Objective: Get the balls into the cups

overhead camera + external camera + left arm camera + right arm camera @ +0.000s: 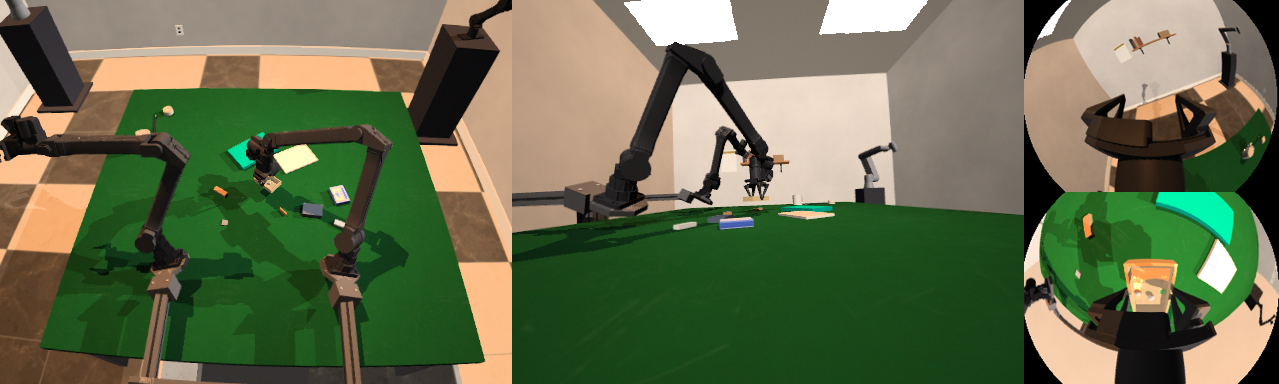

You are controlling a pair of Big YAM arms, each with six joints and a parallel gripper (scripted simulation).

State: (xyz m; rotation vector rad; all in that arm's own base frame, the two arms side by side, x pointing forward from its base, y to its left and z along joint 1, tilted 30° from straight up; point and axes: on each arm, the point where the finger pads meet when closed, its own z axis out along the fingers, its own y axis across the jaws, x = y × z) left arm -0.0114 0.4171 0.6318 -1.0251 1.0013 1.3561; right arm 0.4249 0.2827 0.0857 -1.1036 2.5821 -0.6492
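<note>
My right hand is 1 cm above the covered wooden puzzle. The rest, counted from my right hand: white cylinder: 28 cm ahead, 66 cm to the left, 3 cm below; then cream board: 20 cm ahead, 14 cm to the right, 7 cm below; then teal board: 24 cm ahead, 8 cm to the left, 7 cm below.
</note>
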